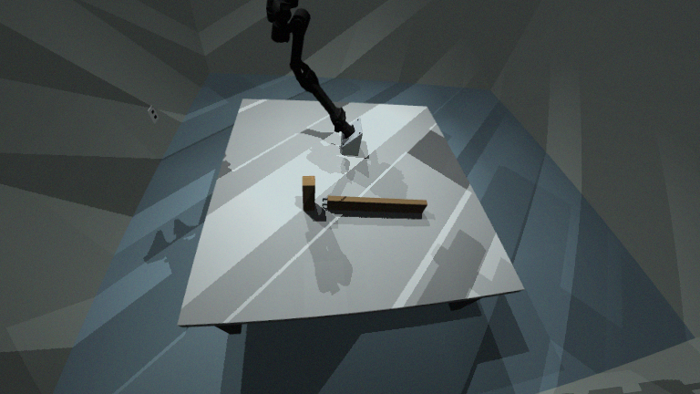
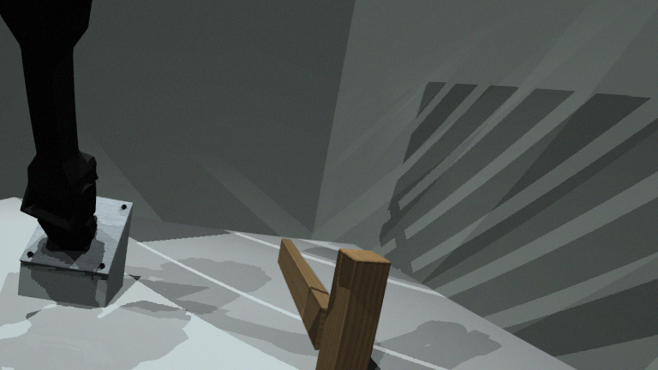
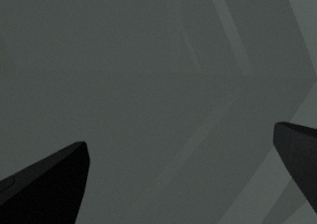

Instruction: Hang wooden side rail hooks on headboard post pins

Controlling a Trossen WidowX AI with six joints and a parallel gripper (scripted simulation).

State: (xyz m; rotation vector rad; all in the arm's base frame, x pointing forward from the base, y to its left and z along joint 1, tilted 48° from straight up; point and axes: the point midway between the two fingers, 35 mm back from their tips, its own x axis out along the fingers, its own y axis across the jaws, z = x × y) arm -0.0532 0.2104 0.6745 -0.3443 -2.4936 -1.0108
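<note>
The wooden post lies 540 mm ahead of my gripper tip, 140 mm to the left of it and 620 mm below it.
</note>
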